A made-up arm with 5 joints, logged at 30 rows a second.
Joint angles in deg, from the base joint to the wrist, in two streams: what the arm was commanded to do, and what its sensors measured. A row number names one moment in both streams.
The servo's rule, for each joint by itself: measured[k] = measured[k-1] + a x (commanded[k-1-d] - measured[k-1]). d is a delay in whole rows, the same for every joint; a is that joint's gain. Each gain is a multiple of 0.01, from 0.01 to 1. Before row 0 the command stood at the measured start. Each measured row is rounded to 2 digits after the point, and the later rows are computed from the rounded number. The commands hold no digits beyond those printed.
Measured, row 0: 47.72, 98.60, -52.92, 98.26, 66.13
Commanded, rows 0 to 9: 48.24, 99.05, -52.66, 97.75, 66.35; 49.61, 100.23, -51.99, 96.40, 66.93; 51.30, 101.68, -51.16, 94.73, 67.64; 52.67, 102.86, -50.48, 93.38, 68.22; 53.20, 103.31, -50.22, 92.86, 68.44; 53.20, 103.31, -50.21, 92.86, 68.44; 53.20, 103.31, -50.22, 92.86, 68.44; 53.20, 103.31, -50.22, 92.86, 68.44; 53.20, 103.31, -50.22, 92.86, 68.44; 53.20, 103.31, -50.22, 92.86, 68.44
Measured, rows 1 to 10: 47.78, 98.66, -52.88, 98.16, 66.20; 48.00, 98.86, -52.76, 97.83, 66.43; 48.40, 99.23, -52.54, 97.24, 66.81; 48.91, 99.70, -52.25, 96.51, 67.25; 49.42, 100.17, -51.97, 95.82, 67.62; 49.87, 100.58, -51.72, 95.26, 67.87; 50.27, 100.93, -51.51, 94.80, 68.05; 50.62, 101.24, -51.33, 94.43, 68.17; 50.93, 101.51, -51.17, 94.13, 68.25; 51.20, 101.74, -51.04, 93.89, 68.31
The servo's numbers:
d 0
a 0.12 0.13 0.14 0.19 0.31

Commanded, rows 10 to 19: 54.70, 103.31, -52.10, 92.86, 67.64; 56.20, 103.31, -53.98, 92.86, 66.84; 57.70, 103.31, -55.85, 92.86, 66.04; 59.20, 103.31, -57.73, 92.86, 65.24; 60.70, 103.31, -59.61, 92.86, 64.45; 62.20, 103.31, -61.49, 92.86, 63.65; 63.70, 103.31, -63.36, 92.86, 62.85; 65.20, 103.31, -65.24, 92.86, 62.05; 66.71, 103.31, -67.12, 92.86, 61.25; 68.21, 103.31, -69.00, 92.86, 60.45
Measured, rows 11 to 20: 51.62, 101.94, -51.19, 93.69, 68.10; 52.17, 102.12, -51.58, 93.53, 67.71; 52.83, 102.27, -52.18, 93.40, 67.19; 53.59, 102.41, -52.96, 93.30, 66.59; 54.44, 102.53, -53.89, 93.22, 65.93; 55.37, 102.63, -54.95, 93.15, 65.22; 56.37, 102.72, -56.13, 93.09, 64.49; 57.43, 102.80, -57.41, 93.05, 63.73; 58.54, 102.87, -58.77, 93.01, 62.96; 59.70, 102.93, -60.20, 92.98, 62.18
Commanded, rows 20 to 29: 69.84, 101.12, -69.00, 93.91, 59.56; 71.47, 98.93, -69.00, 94.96, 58.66; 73.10, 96.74, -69.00, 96.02, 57.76; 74.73, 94.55, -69.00, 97.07, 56.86; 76.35, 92.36, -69.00, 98.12, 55.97; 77.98, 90.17, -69.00, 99.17, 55.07; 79.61, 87.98, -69.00, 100.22, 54.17; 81.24, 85.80, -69.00, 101.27, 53.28; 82.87, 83.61, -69.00, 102.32, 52.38; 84.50, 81.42, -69.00, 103.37, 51.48
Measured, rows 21 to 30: 60.92, 102.69, -61.43, 93.16, 61.37; 62.19, 102.20, -62.49, 93.50, 60.53; 63.50, 101.49, -63.40, 93.98, 59.67; 64.85, 100.59, -64.18, 94.57, 58.80; 66.23, 99.52, -64.85, 95.24, 57.92; 67.64, 98.30, -65.43, 95.99, 57.04; 69.08, 96.96, -65.93, 96.79, 56.15; 70.54, 95.51, -66.36, 97.64, 55.26; 72.02, 93.96, -66.73, 98.53, 54.37; 73.52, 92.33, -67.05, 99.45, 53.47
